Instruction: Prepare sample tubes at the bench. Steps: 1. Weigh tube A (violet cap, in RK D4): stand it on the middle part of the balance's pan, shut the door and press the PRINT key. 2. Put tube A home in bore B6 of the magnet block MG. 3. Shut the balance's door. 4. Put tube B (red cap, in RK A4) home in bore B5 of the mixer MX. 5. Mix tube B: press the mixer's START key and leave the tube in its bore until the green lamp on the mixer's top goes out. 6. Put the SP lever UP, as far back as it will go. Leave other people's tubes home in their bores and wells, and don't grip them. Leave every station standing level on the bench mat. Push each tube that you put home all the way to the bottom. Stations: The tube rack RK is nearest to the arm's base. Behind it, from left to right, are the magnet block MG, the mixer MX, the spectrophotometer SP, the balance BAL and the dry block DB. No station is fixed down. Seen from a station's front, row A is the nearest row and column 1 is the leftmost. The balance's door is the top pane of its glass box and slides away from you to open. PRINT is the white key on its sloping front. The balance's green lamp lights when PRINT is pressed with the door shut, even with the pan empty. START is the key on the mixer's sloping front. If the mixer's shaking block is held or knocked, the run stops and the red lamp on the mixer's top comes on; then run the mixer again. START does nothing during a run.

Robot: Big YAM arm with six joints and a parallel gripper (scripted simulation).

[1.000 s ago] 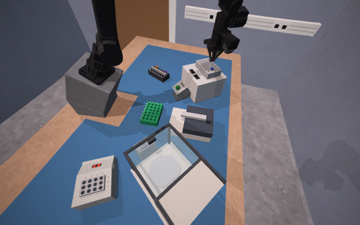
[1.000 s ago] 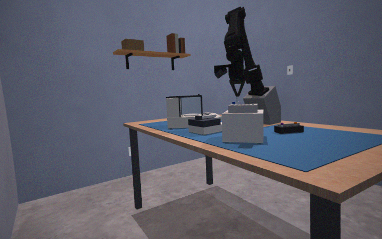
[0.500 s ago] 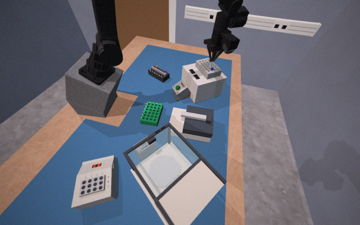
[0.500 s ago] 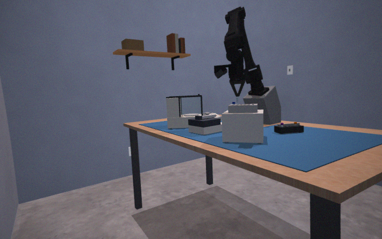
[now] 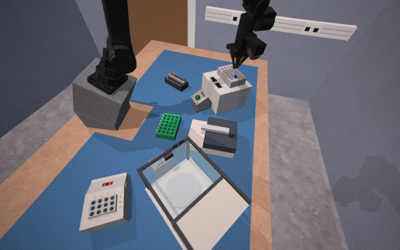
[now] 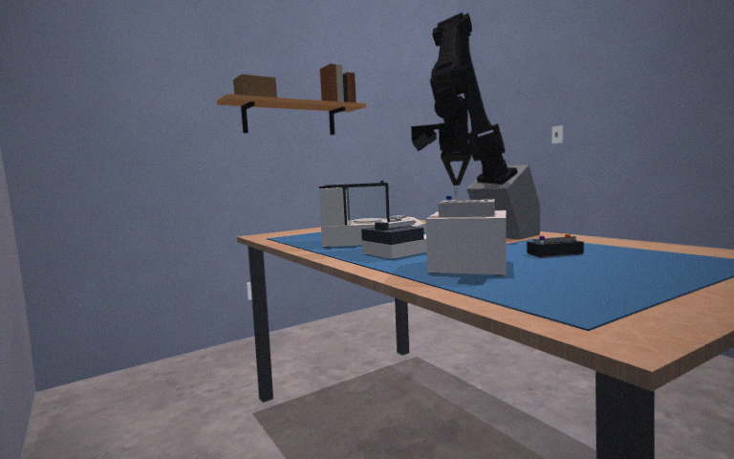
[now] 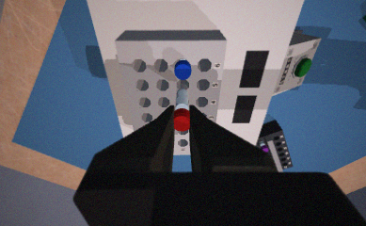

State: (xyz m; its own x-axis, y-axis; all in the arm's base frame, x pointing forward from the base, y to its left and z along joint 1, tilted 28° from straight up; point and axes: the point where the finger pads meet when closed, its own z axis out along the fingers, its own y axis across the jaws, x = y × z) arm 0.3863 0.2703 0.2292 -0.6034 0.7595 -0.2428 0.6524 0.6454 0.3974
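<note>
My hand is 1 cm short of the blue-capped tube, 1 cm to the left of it and 6 cm above it. The rest, counted from my hand: SP lever 1 cm behind, 28 cm to the right, 13 cm below; then grey shaking block 1 cm behind, 2 cm to the left, 6 cm below; then green start key 14 cm behind, 10 cm to the right, 15 cm below.
</note>
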